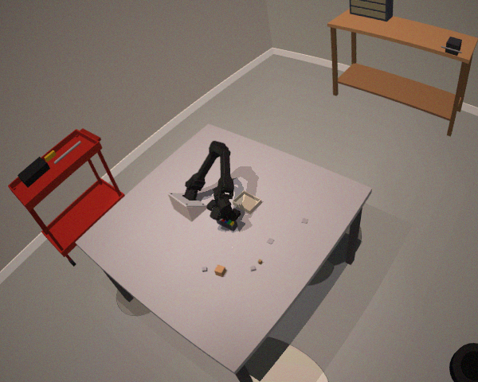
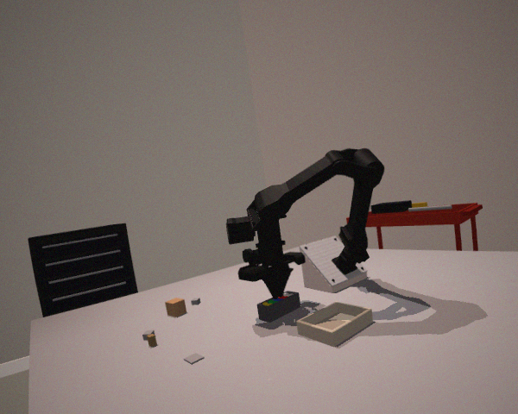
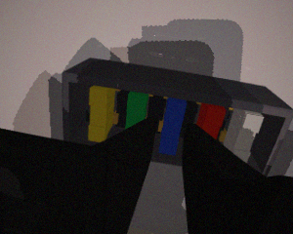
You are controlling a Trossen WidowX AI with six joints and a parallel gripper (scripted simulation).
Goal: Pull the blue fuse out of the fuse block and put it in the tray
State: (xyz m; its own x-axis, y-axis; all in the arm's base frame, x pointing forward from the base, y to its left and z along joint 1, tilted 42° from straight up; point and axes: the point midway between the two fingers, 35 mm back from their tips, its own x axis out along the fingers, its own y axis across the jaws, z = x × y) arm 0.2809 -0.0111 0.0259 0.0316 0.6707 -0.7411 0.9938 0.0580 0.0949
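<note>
Right now my gripper tip is 2 cm above the blue fuse. Also, from my gripper tip: green fuse 2 cm below, 2 cm ahead; then red fuse 2 cm below, 2 cm behind; then yellow fuse 4 cm ahead, 2 cm below.
</note>
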